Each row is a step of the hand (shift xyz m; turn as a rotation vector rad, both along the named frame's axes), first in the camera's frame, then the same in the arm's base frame.
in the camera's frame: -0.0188 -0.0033 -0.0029 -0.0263 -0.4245 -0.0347
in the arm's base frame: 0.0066 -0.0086 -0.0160 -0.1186 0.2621 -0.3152
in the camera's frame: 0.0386 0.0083 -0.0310 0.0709 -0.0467 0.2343
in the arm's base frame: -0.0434 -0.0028 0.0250 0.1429 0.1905 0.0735
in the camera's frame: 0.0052 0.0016 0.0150 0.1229 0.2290 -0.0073
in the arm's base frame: 0.0099 0.0094 0.0083 -0.0141 -0.1011 0.2391
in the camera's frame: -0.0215 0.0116 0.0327 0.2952 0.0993 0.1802
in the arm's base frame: 0.0408 -0.0015 0.0008 0.0173 0.1726 0.3153
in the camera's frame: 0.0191 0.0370 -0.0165 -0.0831 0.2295 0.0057
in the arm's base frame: -0.0144 -0.0247 0.0344 0.1043 -0.1969 0.0998
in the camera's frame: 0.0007 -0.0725 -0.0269 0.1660 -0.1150 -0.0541
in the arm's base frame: -0.0401 0.0363 -0.0552 -0.1591 0.1335 0.0239
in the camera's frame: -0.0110 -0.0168 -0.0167 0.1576 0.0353 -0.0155
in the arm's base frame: -0.0120 -0.0026 -0.0230 -0.0863 0.0457 0.1295
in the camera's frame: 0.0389 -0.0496 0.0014 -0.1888 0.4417 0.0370
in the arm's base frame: -0.0313 0.0543 -0.0064 0.2370 -0.3797 0.1783
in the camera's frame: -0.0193 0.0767 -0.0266 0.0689 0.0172 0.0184
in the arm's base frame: 0.0071 -0.0766 0.0324 -0.0167 0.0320 0.0639
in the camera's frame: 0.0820 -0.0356 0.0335 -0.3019 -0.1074 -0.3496
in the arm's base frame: -0.0242 0.0829 0.0407 -0.1542 -0.2592 -0.3660
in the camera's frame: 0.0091 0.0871 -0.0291 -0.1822 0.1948 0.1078
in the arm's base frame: -0.0072 -0.0710 0.0586 0.2309 -0.1686 0.0320
